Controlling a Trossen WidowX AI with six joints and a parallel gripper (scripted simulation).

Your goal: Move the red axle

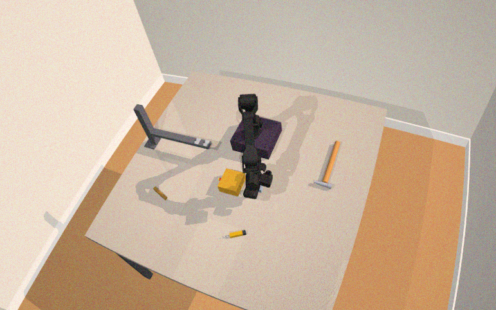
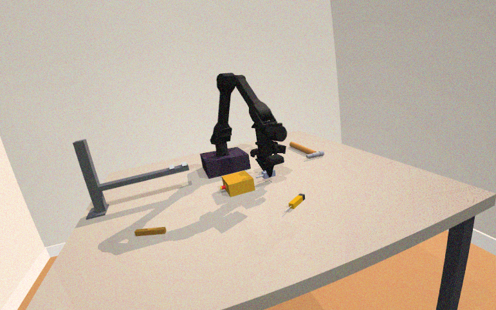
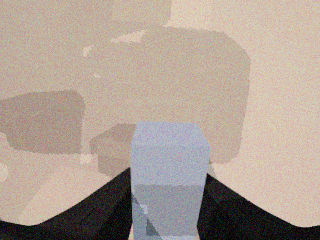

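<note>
The yellow beam block lies 13 cm to the right of my gripper tip and 2 cm ahead of it. From my gripper tip the other things lie so: small yellow screwdriver 25 cm ahead, 3 cm to the left, 1 cm below; then short bar 44 cm to the right, 25 cm ahead, 1 cm below.
</note>
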